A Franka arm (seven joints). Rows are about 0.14 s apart.
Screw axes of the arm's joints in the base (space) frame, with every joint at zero. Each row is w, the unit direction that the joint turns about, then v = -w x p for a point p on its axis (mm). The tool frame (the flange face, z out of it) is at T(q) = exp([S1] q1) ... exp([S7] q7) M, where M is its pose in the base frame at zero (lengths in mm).
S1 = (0, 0, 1, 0, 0, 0)
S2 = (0, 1, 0, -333, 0, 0)
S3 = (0, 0, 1, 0, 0, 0)
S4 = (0, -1, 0, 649, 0, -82.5)
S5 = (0, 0, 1, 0, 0, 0)
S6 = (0, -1, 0, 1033, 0, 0)
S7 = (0, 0, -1, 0, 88, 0)
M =
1 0 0 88
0 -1 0 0
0 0 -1 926
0 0 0 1
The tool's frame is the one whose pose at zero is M.
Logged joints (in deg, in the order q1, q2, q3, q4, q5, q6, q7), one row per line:
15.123, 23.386, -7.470, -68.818, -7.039, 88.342, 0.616
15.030, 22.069, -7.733, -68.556, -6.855, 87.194, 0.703
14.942, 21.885, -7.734, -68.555, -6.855, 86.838, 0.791
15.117, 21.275, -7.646, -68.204, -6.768, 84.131, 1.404
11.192, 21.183, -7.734, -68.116, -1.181, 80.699, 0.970
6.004, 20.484, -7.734, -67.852, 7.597, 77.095, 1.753
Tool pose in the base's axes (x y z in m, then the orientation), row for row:
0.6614, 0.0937, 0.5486, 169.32, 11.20, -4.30
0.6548, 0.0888, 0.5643, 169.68, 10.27, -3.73
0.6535, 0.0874, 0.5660, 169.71, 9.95, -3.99
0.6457, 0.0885, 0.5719, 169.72, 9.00, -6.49
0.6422, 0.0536, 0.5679, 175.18, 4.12, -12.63
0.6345, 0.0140, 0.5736, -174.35, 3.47, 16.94
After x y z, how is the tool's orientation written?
As a rotation vector, in degrees.
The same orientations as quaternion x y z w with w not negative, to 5 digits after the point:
0.99351, 0.06572, -0.02523, 0.08938
0.99416, 0.06017, -0.02185, 0.08688
0.99425, 0.05829, -0.02338, 0.08674
0.99413, 0.05272, -0.03802, 0.08644
0.99643, 0.02343, -0.07184, 0.03766
-0.99425, 0.01979, 0.09660, 0.04183

